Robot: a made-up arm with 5 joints.
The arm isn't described. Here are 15 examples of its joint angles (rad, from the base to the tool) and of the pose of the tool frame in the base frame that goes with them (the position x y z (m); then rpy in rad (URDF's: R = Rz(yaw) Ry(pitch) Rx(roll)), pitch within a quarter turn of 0, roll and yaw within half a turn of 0).
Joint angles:
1: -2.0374 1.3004 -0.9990 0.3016 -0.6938
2: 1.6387 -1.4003 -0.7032 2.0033 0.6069
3: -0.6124 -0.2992 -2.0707 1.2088 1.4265
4: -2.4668 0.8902 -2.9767 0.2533 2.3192
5: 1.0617 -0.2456 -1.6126 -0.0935 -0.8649
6: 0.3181 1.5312 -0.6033 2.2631 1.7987
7: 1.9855 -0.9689 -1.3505 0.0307 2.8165
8: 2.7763 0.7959 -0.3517 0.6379 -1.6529
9: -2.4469 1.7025 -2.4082 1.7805 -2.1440
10: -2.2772 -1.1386 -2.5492 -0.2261 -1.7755
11: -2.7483 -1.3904 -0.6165 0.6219 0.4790
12: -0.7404 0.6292 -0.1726 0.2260 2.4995
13: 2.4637 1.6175 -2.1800 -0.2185 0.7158
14: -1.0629 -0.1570 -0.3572 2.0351 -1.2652
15: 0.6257 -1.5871 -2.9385 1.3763 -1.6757
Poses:
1: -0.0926 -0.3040 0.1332 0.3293 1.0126 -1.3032
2: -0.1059 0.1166 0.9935 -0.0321 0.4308 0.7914
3: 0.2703 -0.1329 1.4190 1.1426 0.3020 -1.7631
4: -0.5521 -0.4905 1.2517 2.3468 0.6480 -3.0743
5: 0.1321 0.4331 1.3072 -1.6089 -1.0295 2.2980
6: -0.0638 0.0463 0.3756 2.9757 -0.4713 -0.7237
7: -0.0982 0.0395 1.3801 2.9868 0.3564 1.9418
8: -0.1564 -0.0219 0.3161 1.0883 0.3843 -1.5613
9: -0.4915 -0.4675 0.2195 0.8828 0.0017 -0.3058
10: 0.4744 0.4849 1.2054 2.2082 -0.2999 -0.2992
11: -0.1667 -0.1402 1.1003 0.8140 -0.5707 2.7336
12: 0.1021 -0.0482 0.3275 -0.3463 -0.1501 2.7231
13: -0.6925 0.4441 0.2620 0.5139 0.0003 1.6344
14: 0.1498 -0.1706 0.5918 1.7094 0.5331 1.0589
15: -0.7322 -0.4317 0.7671 3.0155 -0.4944 2.3742
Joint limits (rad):
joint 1: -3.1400..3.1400
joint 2: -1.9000..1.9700
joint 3: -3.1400..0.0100
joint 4: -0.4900..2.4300
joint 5: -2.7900..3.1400
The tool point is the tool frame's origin. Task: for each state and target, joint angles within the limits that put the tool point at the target. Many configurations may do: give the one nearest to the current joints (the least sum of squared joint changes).
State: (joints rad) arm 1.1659 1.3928 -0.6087 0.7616 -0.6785
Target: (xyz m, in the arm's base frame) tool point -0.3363 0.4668 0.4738
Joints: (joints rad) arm 2.0220 0.5109 -1.0186 0.7645 -0.6813
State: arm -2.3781 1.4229 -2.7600 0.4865 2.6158
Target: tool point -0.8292 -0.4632 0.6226
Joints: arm -2.6752 1.3664 -2.6311 0.6010 2.6531
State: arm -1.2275 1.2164 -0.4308 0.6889 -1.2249
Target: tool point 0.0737 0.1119 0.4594
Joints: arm -1.7941 1.1093 -0.0359 0.9616 -1.2168
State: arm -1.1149 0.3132 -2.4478 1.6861 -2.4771
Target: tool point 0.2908 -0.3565 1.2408
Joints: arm -0.9608 0.0742 -2.2173 1.9549 -2.4590
